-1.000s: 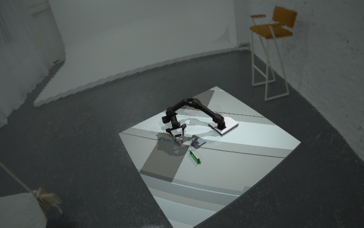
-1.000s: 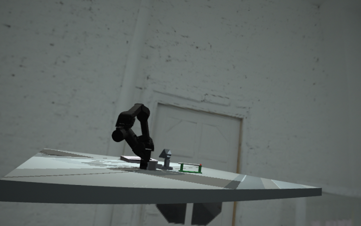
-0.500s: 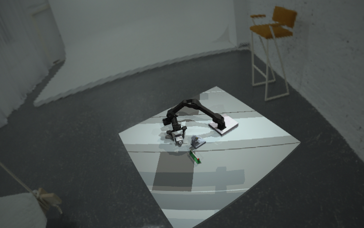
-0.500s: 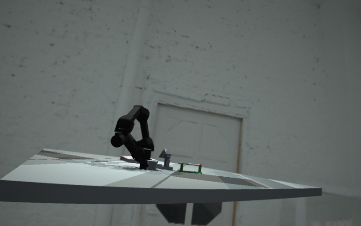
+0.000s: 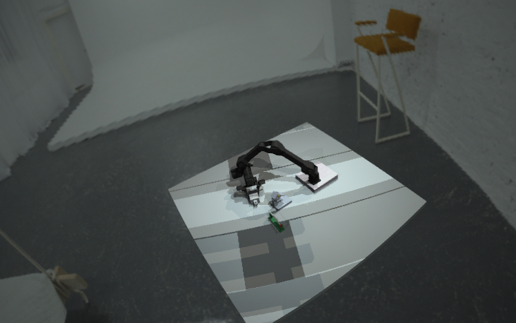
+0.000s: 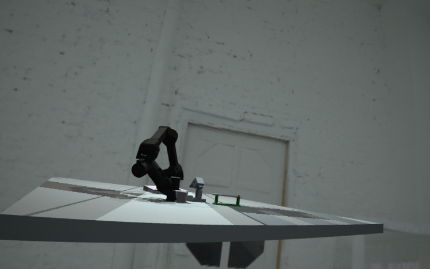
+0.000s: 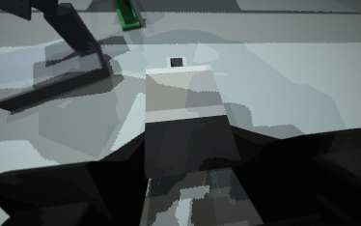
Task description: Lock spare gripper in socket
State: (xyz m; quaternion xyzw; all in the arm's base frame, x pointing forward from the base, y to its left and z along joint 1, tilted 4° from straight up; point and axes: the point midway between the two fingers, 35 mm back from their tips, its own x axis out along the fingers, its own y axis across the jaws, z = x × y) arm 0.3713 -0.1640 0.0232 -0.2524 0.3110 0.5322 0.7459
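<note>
Now: gripper tip 10 cm past the grey mount stand, 14 cm to the right of it and 5 cm below it. Round my gripper tip: spare gripper 1 cm ahead, 2 cm to the left, 1 cm above; then green cradle 27 cm to the left, 2 cm above.
</note>
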